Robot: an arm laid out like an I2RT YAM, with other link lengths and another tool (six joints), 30 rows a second.
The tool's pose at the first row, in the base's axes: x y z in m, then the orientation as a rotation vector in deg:
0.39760, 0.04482, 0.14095, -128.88, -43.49, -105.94
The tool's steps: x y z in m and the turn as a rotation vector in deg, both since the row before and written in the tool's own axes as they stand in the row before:
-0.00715, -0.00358, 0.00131, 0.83, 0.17, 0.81
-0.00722, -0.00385, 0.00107, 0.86, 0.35, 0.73
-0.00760, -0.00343, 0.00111, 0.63, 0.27, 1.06
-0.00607, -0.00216, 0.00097, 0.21, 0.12, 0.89
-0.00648, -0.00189, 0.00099, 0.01, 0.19, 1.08
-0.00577, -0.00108, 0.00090, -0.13, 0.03, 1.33
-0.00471, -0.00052, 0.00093, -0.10, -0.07, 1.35
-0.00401, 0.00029, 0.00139, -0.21, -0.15, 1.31
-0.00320, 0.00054, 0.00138, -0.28, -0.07, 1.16
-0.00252, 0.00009, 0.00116, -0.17, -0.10, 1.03
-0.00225, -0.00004, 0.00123, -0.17, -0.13, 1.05
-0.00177, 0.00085, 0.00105, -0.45, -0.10, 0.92
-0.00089, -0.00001, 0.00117, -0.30, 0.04, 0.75
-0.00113, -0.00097, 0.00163, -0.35, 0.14, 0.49
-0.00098, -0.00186, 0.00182, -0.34, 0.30, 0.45
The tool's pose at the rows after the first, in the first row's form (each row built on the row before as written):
0.39625, 0.04634, 0.13311, -128.17, -43.07, -105.09
0.39448, 0.04808, 0.12524, -127.24, -42.74, -104.43
0.39284, 0.04948, 0.11711, -126.53, -41.85, -103.72
0.39183, 0.05026, 0.11072, -126.24, -40.89, -103.26
0.39088, 0.05081, 0.10399, -125.99, -39.54, -102.93
0.39031, 0.05090, 0.09808, -125.98, -37.82, -102.41
0.39014, 0.05084, 0.09325, -126.03, -36.12, -101.76
0.39081, 0.05050, 0.08906, -126.22, -34.41, -101.12
0.39168, 0.05013, 0.08566, -126.38, -32.82, -100.67
0.39225, 0.05021, 0.08294, -126.49, -31.48, -100.17
0.39285, 0.05050, 0.08046, -126.62, -30.13, -99.63
0.39377, 0.05000, 0.07850, -126.92, -28.71, -99.35
0.39459, 0.05042, 0.07736, -126.99, -27.58, -99.20
0.39535, 0.05189, 0.07590, -127.03, -26.70, -99.31
0.39594, 0.05426, 0.07457, -126.91, -25.84, -99.60

